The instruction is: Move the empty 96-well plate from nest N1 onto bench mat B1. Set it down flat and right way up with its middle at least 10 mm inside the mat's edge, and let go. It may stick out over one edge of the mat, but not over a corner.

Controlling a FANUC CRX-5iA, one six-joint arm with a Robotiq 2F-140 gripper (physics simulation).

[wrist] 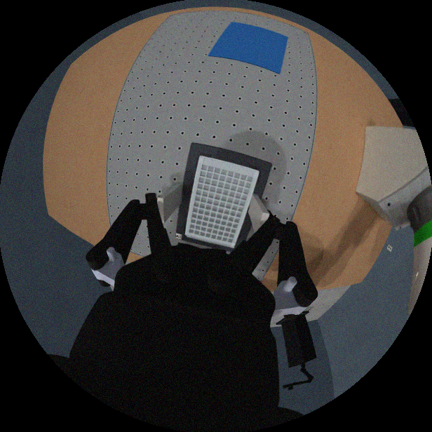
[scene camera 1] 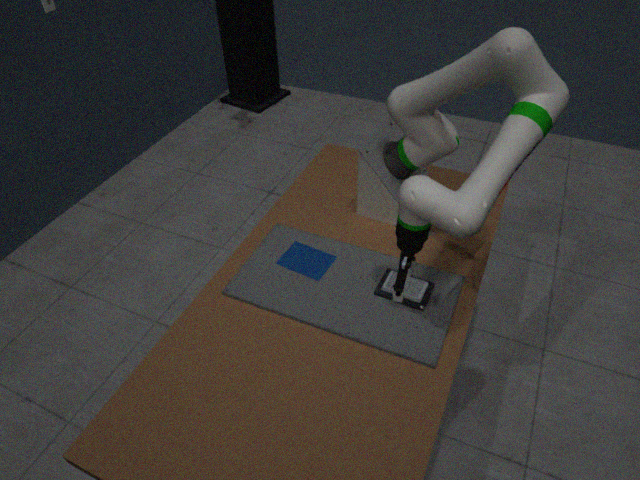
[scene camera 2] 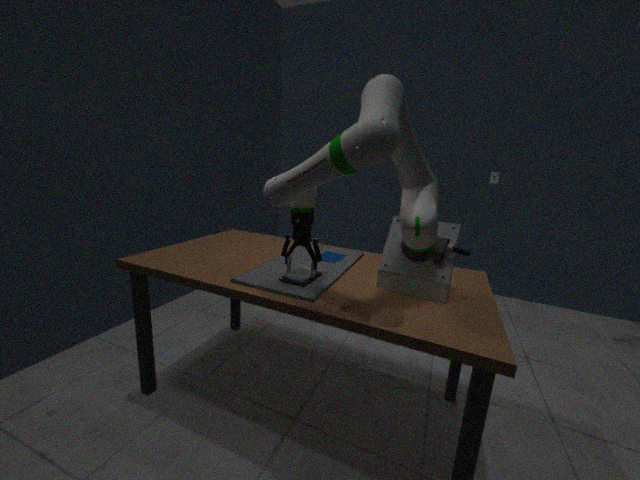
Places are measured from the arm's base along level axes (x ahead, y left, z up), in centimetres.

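Pixels of known places: gripper, fingertip midpoint: [scene camera 2: 300, 274]; arm's base, origin of the base link: [scene camera 1: 396, 161] [scene camera 2: 419, 246].
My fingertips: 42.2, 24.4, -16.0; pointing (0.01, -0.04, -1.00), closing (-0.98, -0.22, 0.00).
Ahead of a thing's pixels: the offset from my fingertips to its top centre, as dx, dy, dz. Level surfaces: height alone.
The light grey 96-well plate @(-0.8, +0.7, +1.4) [wrist: 221, 200] [scene camera 1: 415, 289] lies flat in the dark nest N1 @(-0.8, +0.7, +0.3) [wrist: 192, 162] [scene camera 1: 379, 292] [scene camera 2: 294, 282]. My gripper [wrist: 215, 197] [scene camera 1: 398, 295] [scene camera 2: 301, 271] is open, its two pale fingertips standing on either side of the plate along its long sides. In the wrist view a gap shows beside the left fingertip, and the right fingertip stands close to the plate's right edge. The gripper body hides the nest's near edge there. The blue bench mat B1 @(dz -1.0) [wrist: 250, 46] [scene camera 1: 307, 260] [scene camera 2: 332, 256] lies flat at the other end of the board.
The grey perforated board @(dz -1.2) [wrist: 165, 90] [scene camera 1: 336, 315] [scene camera 2: 263, 279] carries the nest and the mat on the wooden table @(dz -2.5) [scene camera 1: 268, 392] [scene camera 2: 206, 253]. The arm's pale base block [wrist: 387, 165] [scene camera 1: 373, 198] [scene camera 2: 413, 283] stands on the table beside the board.
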